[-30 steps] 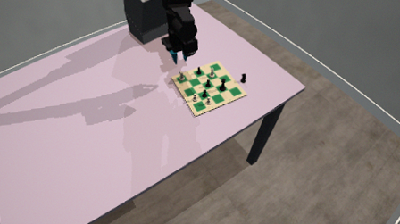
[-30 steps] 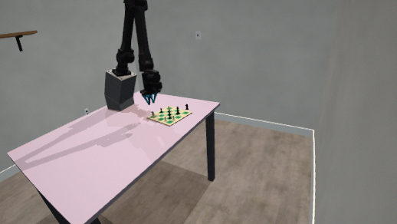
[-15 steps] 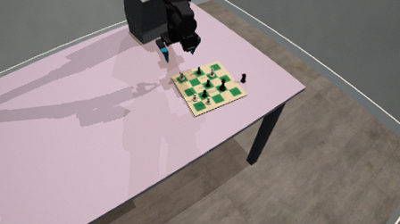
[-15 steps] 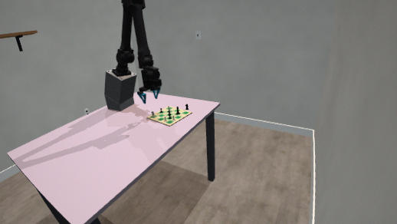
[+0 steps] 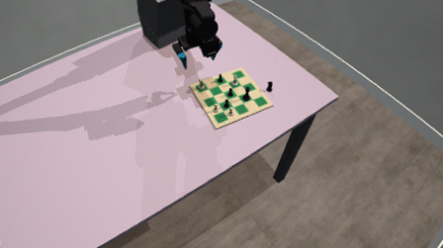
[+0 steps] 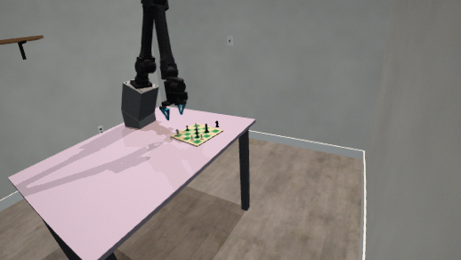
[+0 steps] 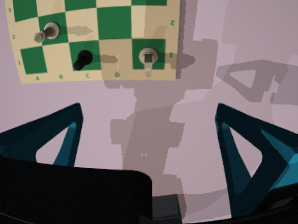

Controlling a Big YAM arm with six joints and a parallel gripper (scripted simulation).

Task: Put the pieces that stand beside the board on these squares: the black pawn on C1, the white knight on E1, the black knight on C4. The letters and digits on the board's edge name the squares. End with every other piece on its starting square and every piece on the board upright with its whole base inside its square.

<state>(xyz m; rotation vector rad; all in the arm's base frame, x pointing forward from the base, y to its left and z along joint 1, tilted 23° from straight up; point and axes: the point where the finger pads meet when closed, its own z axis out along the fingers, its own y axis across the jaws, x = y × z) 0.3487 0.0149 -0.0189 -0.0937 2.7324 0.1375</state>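
The black knight lies 100 mm ahead of my hand, 230 mm to the left of it and 110 mm below it. Also, from my hand: white knight 100 mm below; then chessboard 70 mm ahead, 80 mm to the left, 120 mm below.
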